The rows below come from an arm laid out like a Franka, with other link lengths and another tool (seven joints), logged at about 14 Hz.
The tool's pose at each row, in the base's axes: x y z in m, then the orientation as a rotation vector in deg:
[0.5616 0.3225 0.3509 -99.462 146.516 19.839]
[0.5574 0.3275 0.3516 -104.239 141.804 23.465]
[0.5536 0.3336 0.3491 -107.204 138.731 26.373]
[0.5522 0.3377 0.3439 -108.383 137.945 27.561]
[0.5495 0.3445 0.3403 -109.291 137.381 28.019]
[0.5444 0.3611 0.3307 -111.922 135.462 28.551]
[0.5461 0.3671 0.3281 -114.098 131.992 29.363]
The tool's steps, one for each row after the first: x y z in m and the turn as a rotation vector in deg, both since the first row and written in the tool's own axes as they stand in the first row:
[-0.0031 0.0057 0.0007 -1.956 -1.534 -4.266]
[-0.0069 0.0110 0.0048 -3.618 -2.610 -6.958]
[-0.0093 0.0129 0.0108 -4.469 -2.728 -7.815]
[-0.0140 0.0171 0.0159 -4.863 -2.676 -8.468]
[-0.0258 0.0261 0.0291 -5.443 -2.494 -10.514]
[-0.0315 0.0262 0.0327 -5.580 -3.578 -13.117]

